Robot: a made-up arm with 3 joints. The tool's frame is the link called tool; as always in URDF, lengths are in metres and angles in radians. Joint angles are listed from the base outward. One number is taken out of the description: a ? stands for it. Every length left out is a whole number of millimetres.
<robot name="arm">
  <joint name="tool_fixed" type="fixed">
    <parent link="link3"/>
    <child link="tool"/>
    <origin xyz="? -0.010 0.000" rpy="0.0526 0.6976 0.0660"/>
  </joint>
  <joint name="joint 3" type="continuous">
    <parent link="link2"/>
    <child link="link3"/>
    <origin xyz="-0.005 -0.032 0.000" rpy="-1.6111 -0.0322 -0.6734"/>
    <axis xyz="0 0 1"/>
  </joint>
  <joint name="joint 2" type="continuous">
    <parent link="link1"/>
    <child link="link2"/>
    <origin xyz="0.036 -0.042 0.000" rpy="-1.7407 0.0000 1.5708"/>
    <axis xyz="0 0 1"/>
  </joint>
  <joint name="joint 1" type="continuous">
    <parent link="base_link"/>
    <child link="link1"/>
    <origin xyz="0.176 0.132 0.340" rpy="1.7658 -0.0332 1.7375"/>
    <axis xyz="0 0 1"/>
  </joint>
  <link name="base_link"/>
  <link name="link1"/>
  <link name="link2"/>
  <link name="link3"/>
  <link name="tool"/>
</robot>
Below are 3 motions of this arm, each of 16 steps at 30 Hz.
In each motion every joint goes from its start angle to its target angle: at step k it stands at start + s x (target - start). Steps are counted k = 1, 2, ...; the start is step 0. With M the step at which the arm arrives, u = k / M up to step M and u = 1 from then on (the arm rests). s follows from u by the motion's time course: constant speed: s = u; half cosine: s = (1 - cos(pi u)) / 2; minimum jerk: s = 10 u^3 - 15 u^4 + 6 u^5.
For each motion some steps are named. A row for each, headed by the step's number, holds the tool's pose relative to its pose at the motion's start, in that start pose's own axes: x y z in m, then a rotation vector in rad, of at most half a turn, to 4 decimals.
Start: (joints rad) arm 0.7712 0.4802 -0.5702
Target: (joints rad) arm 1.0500 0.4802 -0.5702
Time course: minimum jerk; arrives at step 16
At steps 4, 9, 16:
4: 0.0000 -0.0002 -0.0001 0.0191 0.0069 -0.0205
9: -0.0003 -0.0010 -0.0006 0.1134 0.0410 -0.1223
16: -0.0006 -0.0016 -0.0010 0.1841 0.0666 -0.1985

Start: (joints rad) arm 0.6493 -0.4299 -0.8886
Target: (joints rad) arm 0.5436 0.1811 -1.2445
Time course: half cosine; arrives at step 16
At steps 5, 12, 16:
5: -0.0018 -0.0017 0.0054 0.1209 -0.1028 0.0118
12: -0.0076 -0.0074 0.0157 0.4879 -0.3414 0.0902
16: -0.0088 -0.0087 0.0171 0.5764 -0.3842 0.1182

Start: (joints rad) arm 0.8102 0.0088 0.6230
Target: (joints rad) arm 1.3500 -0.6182 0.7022
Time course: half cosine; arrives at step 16
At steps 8, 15, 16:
8: 0.0077 0.0086 -0.0050 0.3743 0.1687 0.1375
15: 0.0114 0.0234 -0.0013 0.7370 0.2759 0.3440
16: 0.0115 0.0237 -0.0011 0.7440 0.2773 0.3487

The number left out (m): 0.050
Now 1 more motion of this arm.
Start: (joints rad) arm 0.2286 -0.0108 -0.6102
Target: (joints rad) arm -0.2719 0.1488 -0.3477
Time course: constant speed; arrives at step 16
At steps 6, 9, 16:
6: 0.0014 0.0046 0.0059 -0.1922 -0.1328 0.1608
9: 0.0012 0.0074 0.0081 -0.2917 -0.1959 0.2411
16: -0.0011 0.0141 0.0111 -0.5323 -0.3354 0.4276

